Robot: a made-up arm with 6 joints.
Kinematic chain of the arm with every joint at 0, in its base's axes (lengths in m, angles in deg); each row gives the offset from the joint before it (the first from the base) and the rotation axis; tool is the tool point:
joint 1: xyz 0 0 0.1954 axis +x
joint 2: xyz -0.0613 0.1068 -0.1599 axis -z
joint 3: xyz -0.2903 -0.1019 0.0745 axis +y
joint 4: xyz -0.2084 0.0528 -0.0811 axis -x
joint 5: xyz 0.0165 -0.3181 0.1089 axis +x
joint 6: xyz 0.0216 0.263 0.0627 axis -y
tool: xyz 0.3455 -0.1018 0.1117
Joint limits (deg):
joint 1: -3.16..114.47
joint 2: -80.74..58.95
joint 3: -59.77..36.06
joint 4: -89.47..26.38
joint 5: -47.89..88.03
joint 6: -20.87..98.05
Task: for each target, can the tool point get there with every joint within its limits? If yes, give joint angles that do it. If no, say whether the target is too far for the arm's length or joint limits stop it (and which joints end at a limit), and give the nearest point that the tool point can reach.
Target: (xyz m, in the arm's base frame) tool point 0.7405 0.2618 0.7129
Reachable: no: joint limits stop it (at a limit: joint 1, joint 2, joint 3, joint 5) | nearest point 0.5675 0.3057 0.5849 | short by 0.220 m
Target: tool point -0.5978 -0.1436 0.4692
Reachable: yes | joints 13.15 6.39 -33.54 5.60 13.06 39.12
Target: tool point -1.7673 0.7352 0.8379
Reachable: no: too far | nearest point -1.0906 0.4959 0.6288 | short by 0.748 m
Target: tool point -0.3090 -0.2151 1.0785
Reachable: no: joint limits stop it (at a limit: joint 1, joint 2, joint 4) | nearest point -0.3572 -0.1842 0.9880 | short by 0.107 m
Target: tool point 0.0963 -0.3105 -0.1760
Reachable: yes | joints 14.42 -25.92 -14.70 -69.50 36.01 7.93
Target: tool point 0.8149 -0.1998 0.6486
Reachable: no: joint limits stop it (at a limit: joint 1, joint 2, joint 3, joint 5) | nearest point 0.5994 -0.2347 0.5274 | short by 0.250 m
